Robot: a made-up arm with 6 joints.
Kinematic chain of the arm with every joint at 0, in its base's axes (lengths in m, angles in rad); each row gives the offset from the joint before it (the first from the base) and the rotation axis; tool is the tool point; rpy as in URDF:
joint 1: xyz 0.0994 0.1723 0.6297 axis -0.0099 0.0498 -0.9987
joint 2: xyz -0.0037 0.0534 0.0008 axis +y
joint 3: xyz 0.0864 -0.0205 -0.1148 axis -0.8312 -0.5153 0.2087
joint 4: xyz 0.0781 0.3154 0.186 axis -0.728 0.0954 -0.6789
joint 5: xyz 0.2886 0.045 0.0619 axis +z
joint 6: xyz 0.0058 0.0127 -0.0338 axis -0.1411 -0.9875 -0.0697
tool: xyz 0.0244 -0.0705 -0.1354 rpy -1.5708 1.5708 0
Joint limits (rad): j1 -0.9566..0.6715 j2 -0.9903..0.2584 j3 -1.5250..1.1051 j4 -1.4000..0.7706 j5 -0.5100..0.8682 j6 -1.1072..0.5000
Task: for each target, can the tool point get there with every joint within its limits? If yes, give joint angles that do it. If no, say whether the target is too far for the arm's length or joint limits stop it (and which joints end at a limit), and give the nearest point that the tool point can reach.
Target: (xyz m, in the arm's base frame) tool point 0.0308 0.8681 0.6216
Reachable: yes | joints -0.5723 -0.1286 0.3658 -0.9649 0.0542 -0.2608
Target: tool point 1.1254 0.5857 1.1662
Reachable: no: too far | nearest point 0.7804 0.4467 0.9867 | short by 0.413 m
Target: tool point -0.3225 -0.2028 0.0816
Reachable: no: joint limits stop it (at a limit: joint 1, joint 2, joint 3, joint 4, joint 5, joint 6) | nearest point 0.3230 -0.0705 0.2565 | short by 0.682 m
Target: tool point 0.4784 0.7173 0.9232
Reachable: yes | joints 0.0993 -0.8835 0.3567 -0.5004 0.7371 0.0725
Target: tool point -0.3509 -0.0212 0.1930
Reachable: no: joint limits stop it (at a limit: joint 1, joint 2, joint 3, joint 4, joint 5, joint 6) | nearest point -0.3675 0.4808 0.2910 | short by 0.512 m
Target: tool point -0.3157 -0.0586 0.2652
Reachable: no: joint limits stop it (at a limit: joint 1, joint 2, joint 3, joint 4, joint 5, joint 6) | nearest point -0.3675 0.4808 0.2910 | short by 0.542 m
